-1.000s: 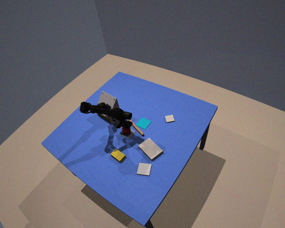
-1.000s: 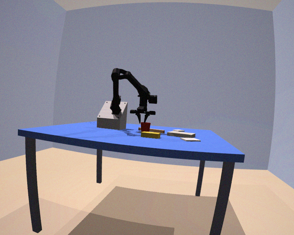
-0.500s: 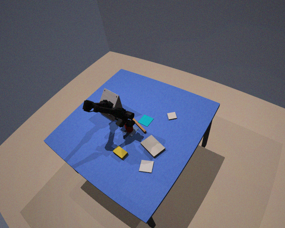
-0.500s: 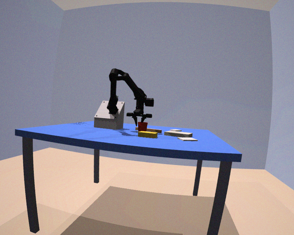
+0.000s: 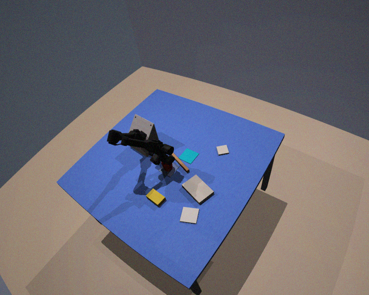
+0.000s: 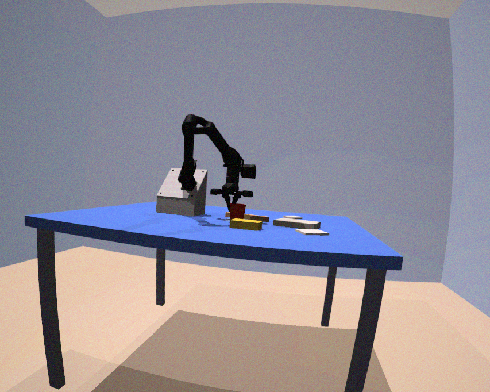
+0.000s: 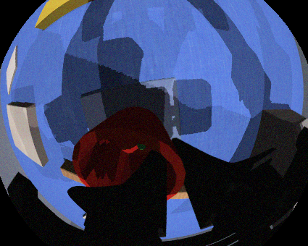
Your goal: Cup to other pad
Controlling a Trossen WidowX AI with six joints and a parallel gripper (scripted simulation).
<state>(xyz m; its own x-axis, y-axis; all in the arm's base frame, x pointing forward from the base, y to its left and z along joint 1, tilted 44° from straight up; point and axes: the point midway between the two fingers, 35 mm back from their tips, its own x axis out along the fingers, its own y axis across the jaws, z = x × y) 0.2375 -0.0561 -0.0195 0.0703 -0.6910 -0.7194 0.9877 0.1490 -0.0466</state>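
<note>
Now: the blue-grey pad 40 mm below my gripper tip, 30 mm ahead of it and 10 mm to the left of it. Round my gripper tip: thin wooden bar (90 mm to the left, 50 mm ahead, 30 mm below); then red cup (30 mm ahead); then teal pad (170 mm to the left, 70 mm ahead, 40 mm below).
</note>
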